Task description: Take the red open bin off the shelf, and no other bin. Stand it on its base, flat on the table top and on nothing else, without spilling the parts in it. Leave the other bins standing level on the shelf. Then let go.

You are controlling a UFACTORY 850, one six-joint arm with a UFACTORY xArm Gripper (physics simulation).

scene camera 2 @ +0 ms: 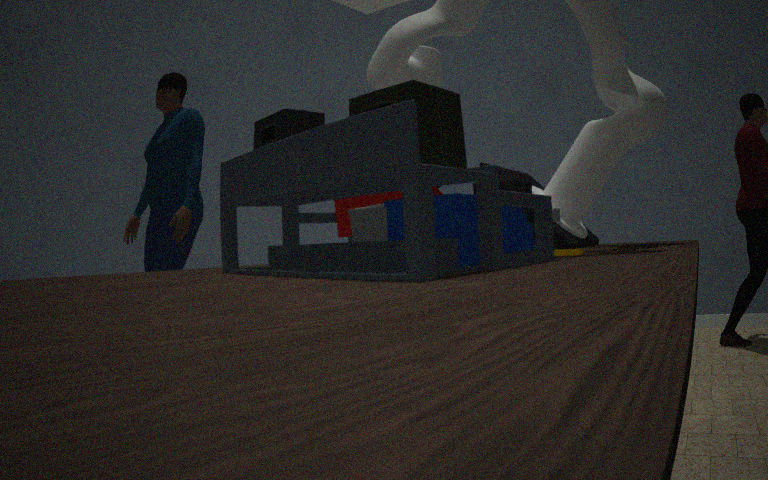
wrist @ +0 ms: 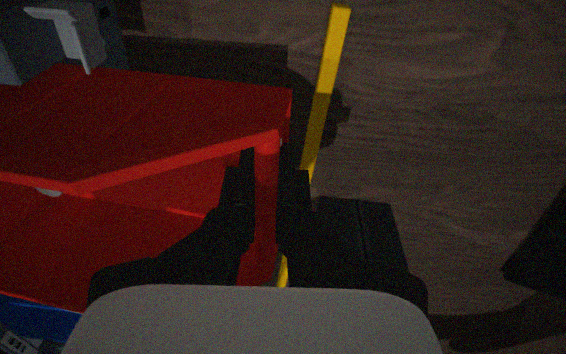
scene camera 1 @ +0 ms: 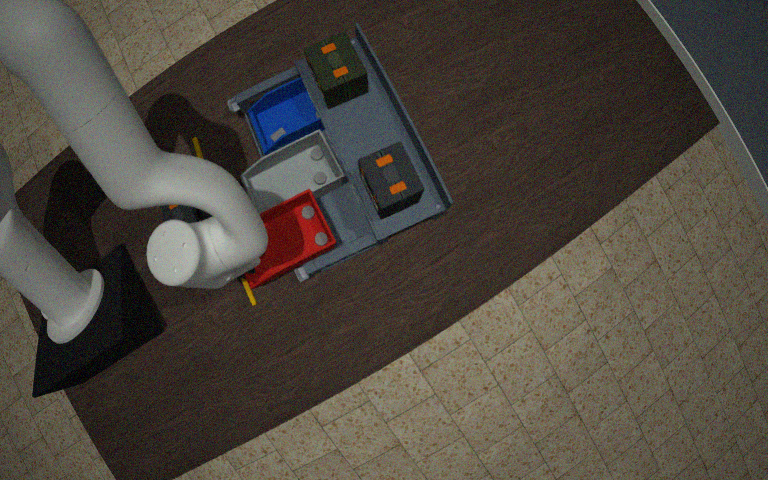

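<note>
The red bin (scene camera 1: 283,240) (scene camera 2: 342,217) (wrist: 150,100) juts out past the front of the shelf (scene camera 1: 356,124) (scene camera 2: 317,164), with its rear part still over the shelf bay. Two grey discs show at its rear; the rest of its inside is partly hidden by the arm. My gripper (wrist: 268,164) is shut on the front wall of the red bin, one finger inside and one outside. The arm hides the fingers in scene camera 1. The grey bin (scene camera 1: 294,169) (scene camera 2: 368,223) is beside the red one, and the blue bin (scene camera 1: 286,118) (scene camera 2: 455,212) beyond it. The red bin's exact tilt is unclear.
A dark green case (scene camera 1: 336,67) and a dark grey case (scene camera 1: 390,181) stand on the shelf's top. Yellow strips (scene camera 1: 249,291) (scene camera 1: 197,147) (wrist: 327,70) lie on the table (scene camera 1: 509,113) in front. A dark object with orange (scene camera 1: 180,212) shows partly behind the arm.
</note>
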